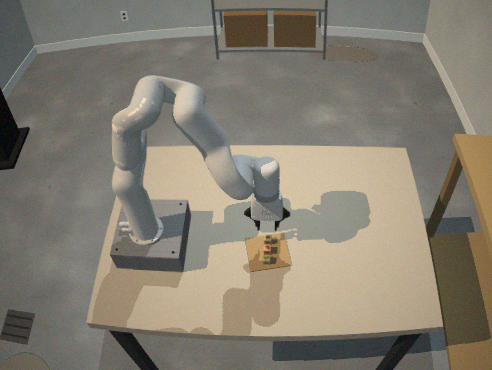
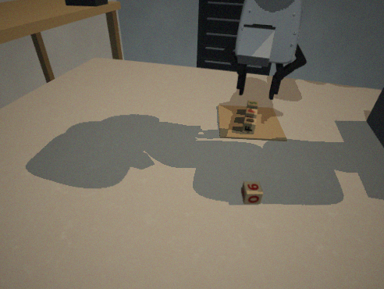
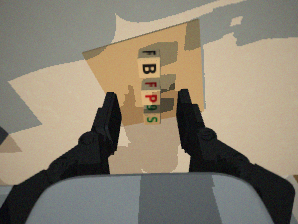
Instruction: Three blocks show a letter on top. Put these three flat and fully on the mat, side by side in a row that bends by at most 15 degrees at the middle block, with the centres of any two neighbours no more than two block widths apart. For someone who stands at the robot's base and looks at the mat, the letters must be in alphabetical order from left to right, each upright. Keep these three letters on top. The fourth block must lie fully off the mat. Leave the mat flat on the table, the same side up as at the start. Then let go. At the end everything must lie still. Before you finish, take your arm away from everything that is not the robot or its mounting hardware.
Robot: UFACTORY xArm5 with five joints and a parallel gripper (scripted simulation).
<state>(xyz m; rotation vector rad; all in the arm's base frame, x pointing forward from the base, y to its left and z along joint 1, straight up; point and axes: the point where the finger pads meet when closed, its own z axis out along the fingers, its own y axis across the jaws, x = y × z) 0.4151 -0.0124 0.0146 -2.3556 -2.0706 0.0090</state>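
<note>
Right now the tan mat is 100 mm below my hand and 40 mm to the right of it. The rest, counted from my hand: green-marked block: 90 mm below, 80 mm to the right, 10 mm behind; red-marked block: 190 mm to the left, 90 mm below.
</note>
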